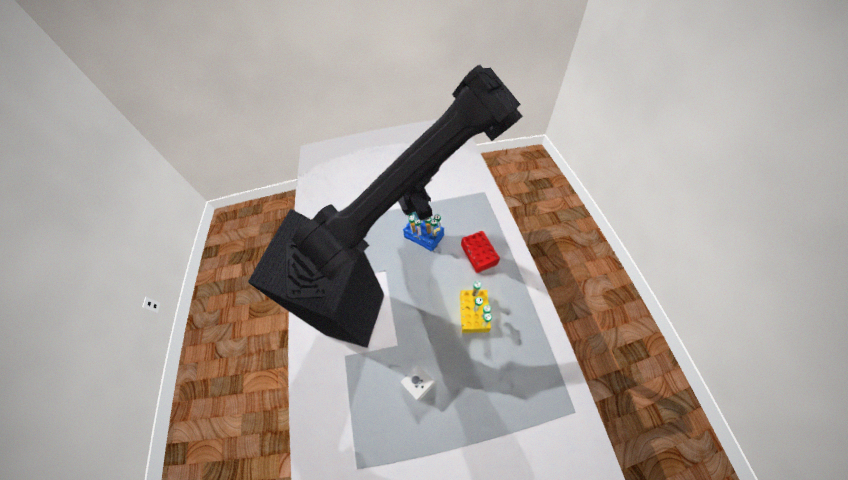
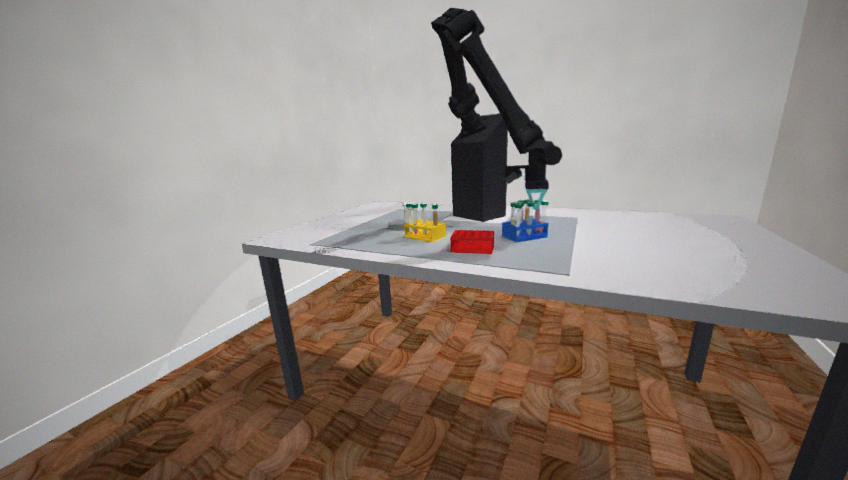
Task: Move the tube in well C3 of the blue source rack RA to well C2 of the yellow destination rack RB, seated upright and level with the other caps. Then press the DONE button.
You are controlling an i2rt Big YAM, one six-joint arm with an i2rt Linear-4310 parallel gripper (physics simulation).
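Where they show: gripper, fingertip midpoint: [image 1: 416, 215] [image 2: 535, 209]; arm's base, origin of the base link: [image 1: 305, 270] [image 2: 474, 128].
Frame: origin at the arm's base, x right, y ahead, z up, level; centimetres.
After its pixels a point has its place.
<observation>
The blue source rack RA [image 1: 428, 237] @[z -33.2, x -19.6, y 33.9 cm] [image 2: 524, 231] @[z -36.8, x -23.9, y 31.8 cm] stands at the far end of the grey mat [image 1: 528, 346] @[z -38.2, x 27.3, y 51.3 cm] [image 2: 554, 250] @[z -38.2, x -33.6, y 46.9 cm] and holds several green-capped tubes [image 1: 428, 225] @[z -28.5, x -21.5, y 34.7 cm] [image 2: 517, 211] @[z -28.0, x -21.8, y 39.1 cm]. My gripper [image 1: 414, 213] @[z -28.7, x -27.2, y 32.1 cm] [image 2: 535, 201] @[z -28.7, x -27.2, y 32.1 cm] points straight down right over these tubes, its teal fingers shut, with the tips at about cap height. I cannot tell which cap is under it. The yellow destination rack RB [image 1: 470, 320] [image 2: 424, 232] stands nearer the middle of the mat with a few capped tubes [image 1: 481, 301] @[z -25.7, x 11.5, y 39.9 cm] [image 2: 422, 210] @[z -28.1, x 11.3, y 40.1 cm] upright in it.
A red rack [image 1: 479, 250] @[z -33.2, x -8.2, y 49.1 cm] [image 2: 472, 241] @[z -37.0, x -8.1, y 46.2 cm] with no tubes lies between the blue and yellow racks. A white box with the DONE button [image 1: 417, 382] @[z -32.0, x 25.9, y 15.0 cm] sits at the near end of the mat. The black robot base [image 1: 319, 274] @[z 5.2, x 5.0, y 4.6 cm] [image 2: 477, 172] @[z -17.8, x -3.2, y 11.1 cm] stands beside the mat on the table [image 1: 319, 417] @[z -38.6, x 26.6, y -16.8 cm] [image 2: 654, 262] @[z -38.6, x -58.8, y 51.4 cm].
</observation>
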